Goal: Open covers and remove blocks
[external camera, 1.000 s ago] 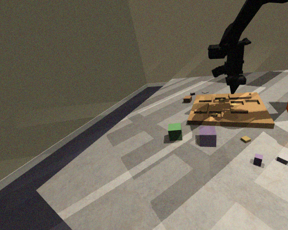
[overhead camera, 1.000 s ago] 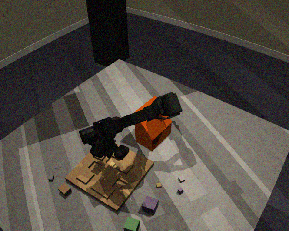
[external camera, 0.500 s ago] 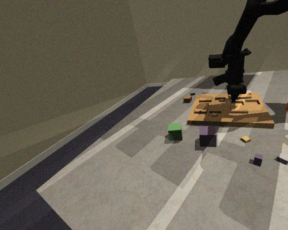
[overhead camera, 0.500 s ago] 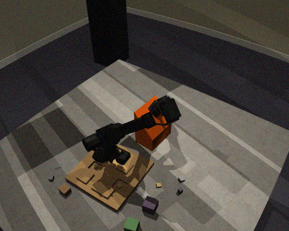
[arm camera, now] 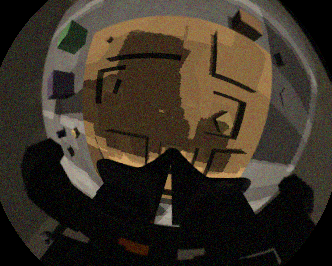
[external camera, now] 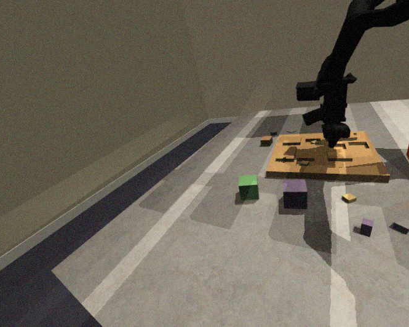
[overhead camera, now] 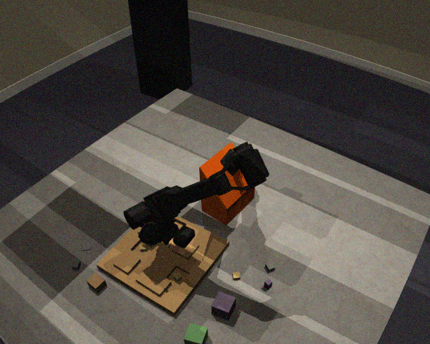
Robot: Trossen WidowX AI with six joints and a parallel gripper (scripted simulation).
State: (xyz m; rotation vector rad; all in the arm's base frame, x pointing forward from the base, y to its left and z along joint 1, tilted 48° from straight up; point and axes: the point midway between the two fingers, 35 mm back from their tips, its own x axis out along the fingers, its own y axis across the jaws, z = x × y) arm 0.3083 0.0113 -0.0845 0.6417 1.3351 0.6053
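My gripper tip is now 40 mm short of the tan puzzle board. Also, from my gripper tip: brown cube (230 mm ahead, 90 mm to the right, 10 mm below); green cube (210 mm ahead, 250 mm to the left); purple cube (90 mm ahead, 270 mm to the left).
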